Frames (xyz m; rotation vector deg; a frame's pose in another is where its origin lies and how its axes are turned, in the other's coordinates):
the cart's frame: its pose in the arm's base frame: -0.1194 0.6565 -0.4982 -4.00 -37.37 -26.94
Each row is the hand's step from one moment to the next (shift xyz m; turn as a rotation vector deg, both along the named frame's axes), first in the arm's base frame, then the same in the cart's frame.
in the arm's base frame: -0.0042 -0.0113 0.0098 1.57 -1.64 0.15
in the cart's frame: 0.0075 -0.0111 0.0078 1.83 -0.76 -1.11
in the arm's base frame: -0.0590 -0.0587 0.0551 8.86 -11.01 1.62
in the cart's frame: 0.0155 -0.0740 0.0652 11.51 -5.78 -6.03
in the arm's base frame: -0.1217 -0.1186 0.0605 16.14 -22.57 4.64
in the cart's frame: -0.0008 -0.1547 0.0927 22.99 -12.63 -10.16
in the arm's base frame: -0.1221 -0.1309 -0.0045 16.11 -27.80 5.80
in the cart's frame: -0.0352 -0.1713 0.0386 25.75 -17.22 -10.31
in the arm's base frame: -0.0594 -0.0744 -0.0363 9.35 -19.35 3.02
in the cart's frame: -0.0333 -0.0957 -0.0106 16.02 -12.89 -6.93
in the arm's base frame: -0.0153 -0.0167 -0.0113 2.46 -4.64 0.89
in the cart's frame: -0.0107 -0.0226 -0.0038 4.09 -2.98 -1.65
